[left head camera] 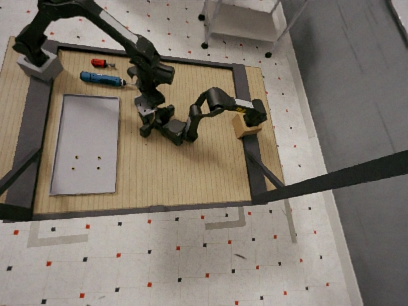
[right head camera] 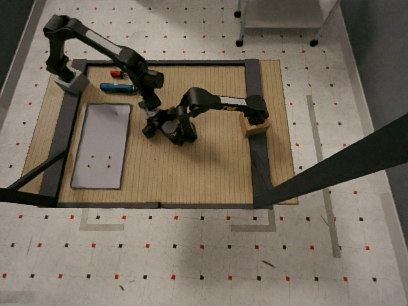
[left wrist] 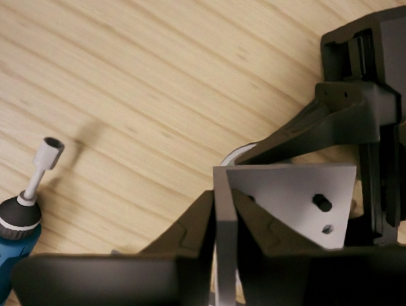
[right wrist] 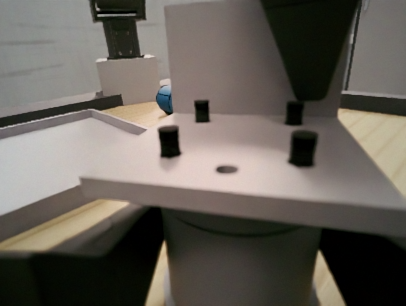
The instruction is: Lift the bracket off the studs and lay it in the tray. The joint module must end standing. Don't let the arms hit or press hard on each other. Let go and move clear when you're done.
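Places are measured from the left arm's base along level axes (x down, y left, z ahead), in metres.
Where they show: left gripper, between the fingertips: [left head camera: 147,97] [left wrist: 220,198] [right wrist: 308,98]; right gripper, between the fingertips: [left head camera: 143,108] [right head camera: 149,111] [left wrist: 244,208] [right wrist: 235,194]; left arm's base, origin of its link: [left head camera: 37,58] [right head camera: 67,76] [right wrist: 125,58]; right arm's base, origin of its link: [left head camera: 250,120] [right head camera: 255,118].
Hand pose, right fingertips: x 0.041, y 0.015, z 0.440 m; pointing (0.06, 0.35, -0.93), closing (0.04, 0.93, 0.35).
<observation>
Each offset is from my right fingertips to the top centre of the thing.
The grey L-shaped bracket [left wrist: 295,187] [right wrist: 235,137] sits on top of the round grey joint module {dz +0.013, dx -0.040, dy -0.005 m} [right wrist: 240,267], with several black studs poking through its flat plate. The module stands upright on the table. My left gripper [left wrist: 220,198] is shut on the bracket's upright plate from above. My right gripper [right wrist: 235,194] [left head camera: 152,123] [right head camera: 154,123] is low, its fingers closed against both sides of the module below the bracket. One right finger passes close to the bracket's edge in the left wrist view. The shallow grey tray {dz -0.131, dx +0.020, dy -0.225 m} [left head camera: 90,125] [right head camera: 105,130] [right wrist: 45,160] lies left of them.
A blue driver {dz -0.192, dx -0.005, dy +0.065 m} [left head camera: 100,78] [right head camera: 116,88] [left wrist: 15,245] [right wrist: 164,99] and a red screwdriver {dz -0.260, dx +0.006, dy +0.135 m} [left head camera: 99,63] [right head camera: 116,74] lie above the tray in the head views. The two grippers are very close together. Dark rails frame the table.
</observation>
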